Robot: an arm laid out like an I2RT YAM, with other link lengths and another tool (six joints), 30 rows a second.
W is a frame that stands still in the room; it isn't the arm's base.
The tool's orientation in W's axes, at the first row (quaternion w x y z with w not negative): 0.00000, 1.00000, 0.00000, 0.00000
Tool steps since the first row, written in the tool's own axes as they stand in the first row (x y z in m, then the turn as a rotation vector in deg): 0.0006, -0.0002, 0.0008, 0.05, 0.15, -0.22; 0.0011, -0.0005, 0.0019, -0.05, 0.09, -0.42; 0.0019, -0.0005, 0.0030, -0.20, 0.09, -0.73; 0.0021, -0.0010, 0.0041, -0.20, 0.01, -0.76; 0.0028, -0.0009, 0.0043, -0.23, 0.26, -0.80; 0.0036, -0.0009, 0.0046, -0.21, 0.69, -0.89; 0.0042, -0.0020, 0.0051, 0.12, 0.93, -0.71; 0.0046, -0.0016, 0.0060, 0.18, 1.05, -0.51; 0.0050, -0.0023, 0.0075, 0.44, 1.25, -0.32; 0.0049, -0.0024, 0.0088, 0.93, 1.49, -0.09; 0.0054, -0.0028, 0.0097, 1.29, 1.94, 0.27; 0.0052, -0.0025, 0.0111, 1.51, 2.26, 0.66; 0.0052, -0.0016, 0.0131, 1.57, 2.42, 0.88
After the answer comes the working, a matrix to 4 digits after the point.
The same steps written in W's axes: 0.0006, 0.0002, -0.0008, 0.05, -0.15, 0.22; 0.0011, 0.0005, -0.0019, -0.05, -0.09, 0.42; 0.0019, 0.0005, -0.0030, -0.20, -0.09, 0.73; 0.0021, 0.0010, -0.0041, -0.20, -0.01, 0.76; 0.0028, 0.0009, -0.0043, -0.23, -0.26, 0.80; 0.0036, 0.0009, -0.0046, -0.21, -0.69, 0.89; 0.0042, 0.0020, -0.0051, 0.12, -0.93, 0.71; 0.0046, 0.0016, -0.0060, 0.18, -1.05, 0.51; 0.0050, 0.0023, -0.0075, 0.44, -1.25, 0.32; 0.0049, 0.0024, -0.0088, 0.93, -1.49, 0.09; 0.0054, 0.0028, -0.0097, 1.29, -1.94, -0.27; 0.0052, 0.0025, -0.0111, 1.51, -2.26, -0.66; 0.0052, 0.0016, -0.0131, 1.57, -2.42, -0.88
The tool's axes in the first row as the columns of a matrix, in W's axes (rounded; the answer above uses it unrounded):
1.0000, 0.0000, 0.0000
0.0000, -1.0000, 0.0000
0.0000, 0.0000, -1.0000

